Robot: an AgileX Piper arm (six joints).
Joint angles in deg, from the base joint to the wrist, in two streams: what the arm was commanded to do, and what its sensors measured. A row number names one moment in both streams.
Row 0, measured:
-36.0 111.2 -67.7 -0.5 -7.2 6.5
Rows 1 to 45, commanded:
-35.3 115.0 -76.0 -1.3 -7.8 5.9
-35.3 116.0 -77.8 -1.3 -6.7 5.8
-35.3 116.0 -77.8 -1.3 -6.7 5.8
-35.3 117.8 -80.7 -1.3 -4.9 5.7
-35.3 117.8 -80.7 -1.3 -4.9 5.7
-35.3 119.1 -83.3 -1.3 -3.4 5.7
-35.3 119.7 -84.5 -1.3 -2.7 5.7
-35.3 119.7 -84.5 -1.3 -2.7 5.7
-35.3 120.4 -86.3 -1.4 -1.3 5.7
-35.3 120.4 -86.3 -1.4 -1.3 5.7
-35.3 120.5 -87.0 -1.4 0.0 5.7
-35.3 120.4 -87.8 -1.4 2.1 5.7
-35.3 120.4 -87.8 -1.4 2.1 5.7
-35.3 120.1 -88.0 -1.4 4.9 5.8
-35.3 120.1 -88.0 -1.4 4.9 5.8
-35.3 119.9 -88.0 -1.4 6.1 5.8
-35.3 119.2 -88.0 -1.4 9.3 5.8
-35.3 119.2 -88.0 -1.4 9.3 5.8
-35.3 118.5 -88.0 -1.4 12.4 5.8
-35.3 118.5 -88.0 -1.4 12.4 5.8
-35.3 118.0 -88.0 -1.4 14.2 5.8
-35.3 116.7 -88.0 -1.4 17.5 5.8
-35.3 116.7 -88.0 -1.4 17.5 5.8
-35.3 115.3 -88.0 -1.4 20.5 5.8
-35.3 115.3 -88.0 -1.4 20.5 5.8
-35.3 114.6 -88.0 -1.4 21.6 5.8
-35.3 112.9 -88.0 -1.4 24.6 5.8
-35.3 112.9 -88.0 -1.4 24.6 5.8
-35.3 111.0 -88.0 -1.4 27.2 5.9
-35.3 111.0 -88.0 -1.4 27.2 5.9
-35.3 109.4 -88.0 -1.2 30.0 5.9
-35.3 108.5 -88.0 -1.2 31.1 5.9
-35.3 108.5 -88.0 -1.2 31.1 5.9
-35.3 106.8 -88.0 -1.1 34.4 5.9
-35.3 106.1 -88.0 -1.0 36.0 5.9
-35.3 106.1 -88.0 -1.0 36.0 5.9
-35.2 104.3 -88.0 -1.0 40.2 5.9
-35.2 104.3 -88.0 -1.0 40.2 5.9
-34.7 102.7 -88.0 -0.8 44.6 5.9
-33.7 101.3 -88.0 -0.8 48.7 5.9
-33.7 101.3 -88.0 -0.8 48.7 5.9
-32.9 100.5 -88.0 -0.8 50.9 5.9
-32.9 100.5 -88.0 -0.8 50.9 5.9
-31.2 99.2 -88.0 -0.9 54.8 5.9
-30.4 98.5 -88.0 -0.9 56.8 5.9
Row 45, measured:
-32.4 100.5 -87.8 -1.1 51.2 6.0
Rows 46 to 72, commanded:
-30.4 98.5 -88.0 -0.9 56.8 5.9
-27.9 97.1 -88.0 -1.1 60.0 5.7
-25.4 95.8 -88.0 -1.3 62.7 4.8
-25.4 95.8 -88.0 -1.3 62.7 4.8
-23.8 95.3 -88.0 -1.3 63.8 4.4
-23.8 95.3 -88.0 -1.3 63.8 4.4
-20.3 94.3 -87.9 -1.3 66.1 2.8
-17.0 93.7 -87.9 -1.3 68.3 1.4
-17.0 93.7 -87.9 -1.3 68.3 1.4
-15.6 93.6 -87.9 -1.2 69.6 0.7
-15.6 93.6 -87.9 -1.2 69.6 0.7
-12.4 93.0 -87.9 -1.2 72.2 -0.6
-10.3 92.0 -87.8 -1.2 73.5 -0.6
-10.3 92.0 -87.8 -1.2 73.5 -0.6
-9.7 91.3 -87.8 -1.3 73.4 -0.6
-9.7 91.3 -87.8 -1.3 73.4 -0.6
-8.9 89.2 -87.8 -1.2 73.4 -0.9
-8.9 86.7 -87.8 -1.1 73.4 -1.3
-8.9 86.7 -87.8 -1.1 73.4 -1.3
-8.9 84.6 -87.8 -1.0 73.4 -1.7
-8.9 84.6 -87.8 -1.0 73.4 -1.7
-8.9 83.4 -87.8 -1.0 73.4 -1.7
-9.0 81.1 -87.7 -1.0 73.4 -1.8
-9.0 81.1 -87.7 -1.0 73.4 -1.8
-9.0 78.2 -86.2 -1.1 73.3 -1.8
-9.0 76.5 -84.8 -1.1 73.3 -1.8
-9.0 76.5 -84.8 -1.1 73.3 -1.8
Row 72, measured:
-9.1 80.3 -87.2 -0.9 69.6 -1.3
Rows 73 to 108, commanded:
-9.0 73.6 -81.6 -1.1 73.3 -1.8
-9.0 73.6 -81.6 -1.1 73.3 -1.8
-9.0 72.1 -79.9 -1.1 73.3 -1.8
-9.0 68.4 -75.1 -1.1 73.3 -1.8
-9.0 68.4 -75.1 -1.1 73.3 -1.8
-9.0 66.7 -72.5 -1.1 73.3 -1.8
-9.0 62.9 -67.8 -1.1 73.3 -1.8
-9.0 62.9 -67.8 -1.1 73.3 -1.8
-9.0 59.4 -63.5 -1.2 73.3 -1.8
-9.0 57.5 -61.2 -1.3 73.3 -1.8
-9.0 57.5 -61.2 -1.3 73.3 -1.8
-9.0 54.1 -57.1 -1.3 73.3 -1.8
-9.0 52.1 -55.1 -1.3 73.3 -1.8
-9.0 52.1 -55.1 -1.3 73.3 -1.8
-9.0 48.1 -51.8 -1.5 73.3 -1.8
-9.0 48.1 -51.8 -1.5 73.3 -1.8
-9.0 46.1 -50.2 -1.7 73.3 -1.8
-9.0 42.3 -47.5 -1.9 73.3 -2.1
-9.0 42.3 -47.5 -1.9 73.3 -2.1
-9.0 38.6 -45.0 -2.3 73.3 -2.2
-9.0 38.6 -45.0 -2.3 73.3 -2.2
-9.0 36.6 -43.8 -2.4 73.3 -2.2
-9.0 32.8 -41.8 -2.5 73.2 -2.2
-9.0 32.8 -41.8 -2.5 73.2 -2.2
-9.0 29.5 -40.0 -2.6 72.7 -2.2
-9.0 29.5 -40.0 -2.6 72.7 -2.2
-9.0 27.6 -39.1 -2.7 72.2 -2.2
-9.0 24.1 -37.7 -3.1 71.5 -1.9
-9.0 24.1 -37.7 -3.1 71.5 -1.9
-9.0 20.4 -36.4 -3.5 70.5 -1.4
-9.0 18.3 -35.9 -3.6 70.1 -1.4
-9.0 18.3 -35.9 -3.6 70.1 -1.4
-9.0 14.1 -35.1 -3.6 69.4 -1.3
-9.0 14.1 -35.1 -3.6 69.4 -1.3
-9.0 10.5 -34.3 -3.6 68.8 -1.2
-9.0 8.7 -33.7 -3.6 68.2 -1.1
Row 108, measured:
-9.1 13.2 -35.0 -3.1 69.7 -1.4
